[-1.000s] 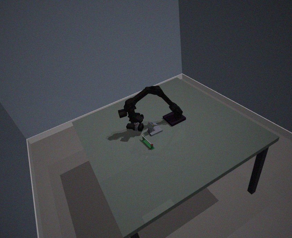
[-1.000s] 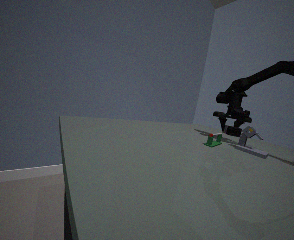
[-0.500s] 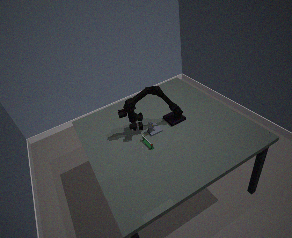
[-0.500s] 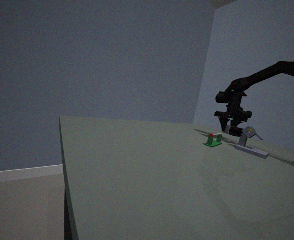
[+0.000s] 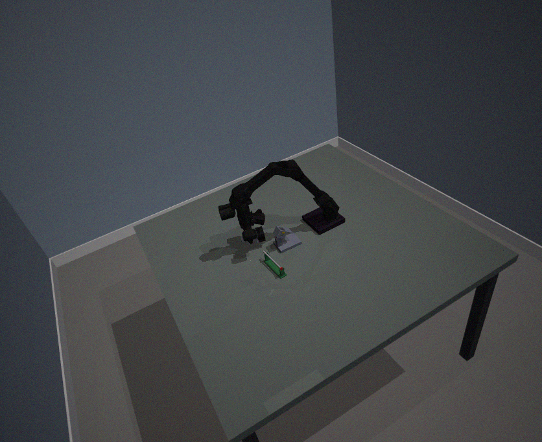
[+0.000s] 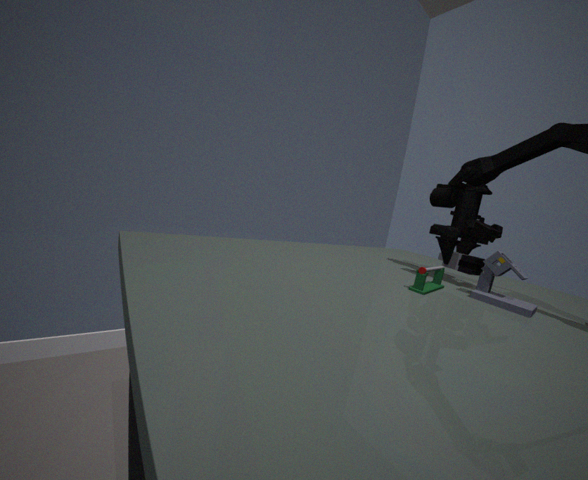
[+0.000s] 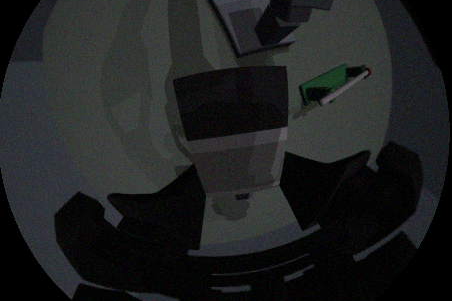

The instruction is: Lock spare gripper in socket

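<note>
My gripper tip is now 130 mm past the grey mount, 90 mm to the right of it and 10 mm below it. Also, from my gripper tip: green cradle (190 mm to the left, 30 mm behind, 20 mm below); then spare gripper (10 mm behind, 10 mm above).
</note>
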